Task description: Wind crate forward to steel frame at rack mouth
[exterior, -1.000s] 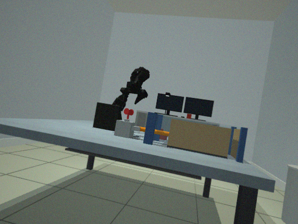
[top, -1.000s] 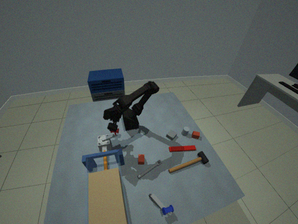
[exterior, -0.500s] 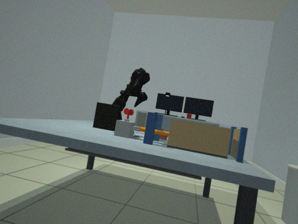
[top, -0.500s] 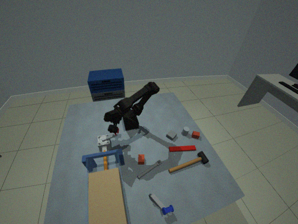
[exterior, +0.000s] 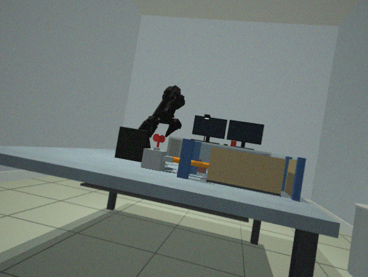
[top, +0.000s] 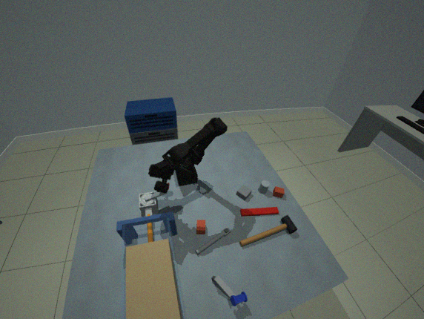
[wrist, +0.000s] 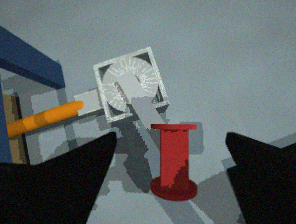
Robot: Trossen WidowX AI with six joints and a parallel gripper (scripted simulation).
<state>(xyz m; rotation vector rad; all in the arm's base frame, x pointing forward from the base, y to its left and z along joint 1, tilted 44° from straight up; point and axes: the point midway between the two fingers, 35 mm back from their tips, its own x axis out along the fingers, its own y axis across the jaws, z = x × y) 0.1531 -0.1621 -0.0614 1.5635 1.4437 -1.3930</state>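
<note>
Now: gripper tip 20 mm to the right of the red knob and 30 mm above it. The rest, counted from my gripper tip: grey winch (10 mm ahead, 90 mm to the right, 130 mm below); then red-knobbed winch handle (10 mm ahead, 20 mm to the right, 60 mm below); then clear-panelled cubby (430 mm ahead, 90 mm to the right, 40 mm below).
</note>
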